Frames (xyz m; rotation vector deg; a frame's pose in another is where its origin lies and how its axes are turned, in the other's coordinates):
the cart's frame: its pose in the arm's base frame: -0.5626 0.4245 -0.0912 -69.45 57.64 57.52
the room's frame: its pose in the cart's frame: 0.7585 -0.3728 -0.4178 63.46 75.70 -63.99
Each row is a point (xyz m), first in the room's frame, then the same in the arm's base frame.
Working: the room's frame: its pose in the arm's base frame: -0.0385 0.0254 -0.7657 -59.96 70.05 -74.48

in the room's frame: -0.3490 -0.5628 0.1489
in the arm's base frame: 0.0813 0.3351 -0.1737
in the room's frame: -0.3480 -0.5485 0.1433
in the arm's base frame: 0.0773 0.3352 -0.1885
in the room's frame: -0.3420 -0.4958 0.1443
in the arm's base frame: 0.0835 0.3312 -0.2411
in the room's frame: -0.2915 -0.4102 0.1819
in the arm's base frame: 0.1251 0.2803 -0.3246
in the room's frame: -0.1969 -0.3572 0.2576
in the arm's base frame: 0.1964 0.1805 -0.3739
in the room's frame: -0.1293 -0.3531 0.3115
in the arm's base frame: 0.2434 0.1078 -0.3756
